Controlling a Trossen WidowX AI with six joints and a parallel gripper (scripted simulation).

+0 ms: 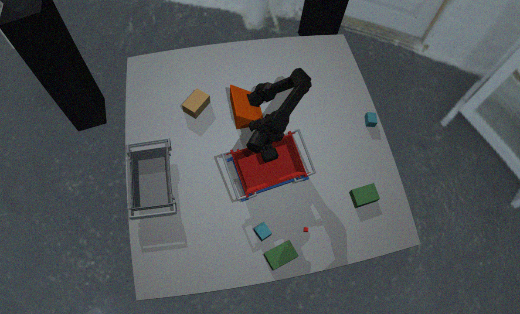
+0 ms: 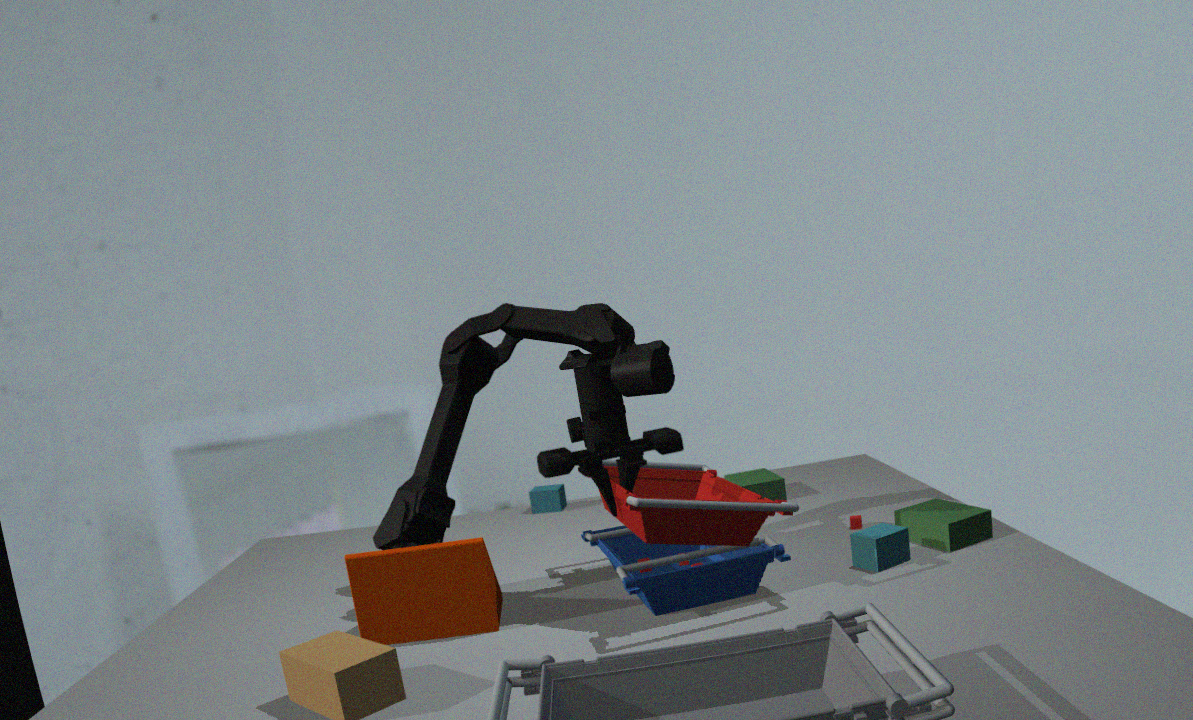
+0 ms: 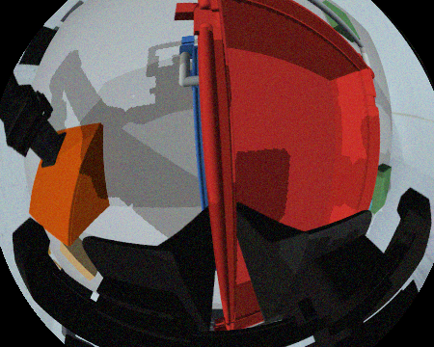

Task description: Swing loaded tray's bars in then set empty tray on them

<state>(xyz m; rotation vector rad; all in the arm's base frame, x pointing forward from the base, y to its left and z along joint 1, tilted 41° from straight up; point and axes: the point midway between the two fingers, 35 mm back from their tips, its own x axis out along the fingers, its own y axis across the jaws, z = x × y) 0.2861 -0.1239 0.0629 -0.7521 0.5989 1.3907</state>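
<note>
The red tray lies 8 cm ahead of my gripper tip and 1 cm above it. Round my gripper tip: red cube (37 cm ahead, 9 cm to the left, 10 cm below); tan block (36 cm behind, 22 cm to the right, 8 cm below).
</note>
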